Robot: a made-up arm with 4 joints.
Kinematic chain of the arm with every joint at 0, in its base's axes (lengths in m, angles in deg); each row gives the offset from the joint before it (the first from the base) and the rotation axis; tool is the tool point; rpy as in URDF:
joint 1: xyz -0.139 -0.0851 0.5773 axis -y
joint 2: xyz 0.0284 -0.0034 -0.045 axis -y
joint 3: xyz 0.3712 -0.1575 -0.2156 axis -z
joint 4: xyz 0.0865 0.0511 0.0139 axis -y
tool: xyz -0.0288 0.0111 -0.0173 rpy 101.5 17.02 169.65
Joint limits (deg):
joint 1: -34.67..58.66
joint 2: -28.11..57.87
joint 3: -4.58..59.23
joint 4: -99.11..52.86
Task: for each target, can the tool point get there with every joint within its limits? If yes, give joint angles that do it. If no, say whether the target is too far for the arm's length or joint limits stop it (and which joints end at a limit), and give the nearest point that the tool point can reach.
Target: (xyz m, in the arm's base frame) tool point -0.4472 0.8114 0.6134
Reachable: no: too far | nearest point -0.1297 -0.1781 1.0480 | short by 1.126 m
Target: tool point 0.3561 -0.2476 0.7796
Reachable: yes | joints 45.40 2.22 47.92 -64.17
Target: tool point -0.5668 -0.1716 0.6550
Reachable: no: joint limits stop it (at a limit: joint 1, joint 2, joint 3, joint 4) | nearest point -0.1297 -0.1781 1.0480 | short by 0.588 m
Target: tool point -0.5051 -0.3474 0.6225
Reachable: no: joint limits stop it (at a limit: joint 1, joint 2, joint 3, joint 4) | nearest point -0.1398 -0.2777 1.0681 | short by 0.580 m
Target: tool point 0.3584 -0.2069 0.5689
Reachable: yes | joints -14.60 41.91 19.54 -64.36
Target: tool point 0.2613 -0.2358 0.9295
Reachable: yes | joints 37.98 34.66 38.72 10.16
